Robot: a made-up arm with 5 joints.
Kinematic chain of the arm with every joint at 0, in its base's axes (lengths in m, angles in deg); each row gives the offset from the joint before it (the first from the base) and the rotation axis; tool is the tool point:
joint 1: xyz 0 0 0.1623 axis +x
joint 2: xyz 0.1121 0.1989 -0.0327 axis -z
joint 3: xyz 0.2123 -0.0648 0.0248 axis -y
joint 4: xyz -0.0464 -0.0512 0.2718 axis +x
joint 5: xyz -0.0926 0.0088 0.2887 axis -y
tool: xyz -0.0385 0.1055 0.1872
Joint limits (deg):
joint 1: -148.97..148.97
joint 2: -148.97..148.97
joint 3: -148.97..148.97
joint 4: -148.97..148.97
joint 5: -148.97..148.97
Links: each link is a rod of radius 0.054 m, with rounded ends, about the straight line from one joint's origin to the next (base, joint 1, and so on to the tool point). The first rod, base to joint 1, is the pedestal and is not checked.
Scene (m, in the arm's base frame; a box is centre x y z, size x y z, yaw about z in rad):
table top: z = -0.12
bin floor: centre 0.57 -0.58 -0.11 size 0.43 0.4 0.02 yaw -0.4
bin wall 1: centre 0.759 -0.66 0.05 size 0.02 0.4 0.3 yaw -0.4
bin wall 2: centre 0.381 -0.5 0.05 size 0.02 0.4 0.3 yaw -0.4
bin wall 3: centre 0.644 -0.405 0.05 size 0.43 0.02 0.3 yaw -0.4
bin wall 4: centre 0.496 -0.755 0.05 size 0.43 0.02 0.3 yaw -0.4
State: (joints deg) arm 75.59 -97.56 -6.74 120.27 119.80
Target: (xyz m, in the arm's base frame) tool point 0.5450 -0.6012 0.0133
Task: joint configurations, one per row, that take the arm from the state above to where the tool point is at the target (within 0.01 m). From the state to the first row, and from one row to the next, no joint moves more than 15 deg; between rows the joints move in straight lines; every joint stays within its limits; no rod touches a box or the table.
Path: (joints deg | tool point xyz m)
1: 88.04 -93.90 -13.51 113.48 111.44 | 0.4426 -0.3492 0.3880
2: 100.49 -90.24 -20.28 106.69 103.08 | 0.4608 -0.4372 0.3161
3: 112.94 -86.58 -27.05 99.90 94.73 | 0.4834 -0.5106 0.2269
4: 125.39 -82.93 -33.82 93.12 86.37 | 0.5112 -0.5662 0.1243
5: 137.83 -79.27 -40.59 86.33 78.01 | 0.5450 -0.6012 0.0134

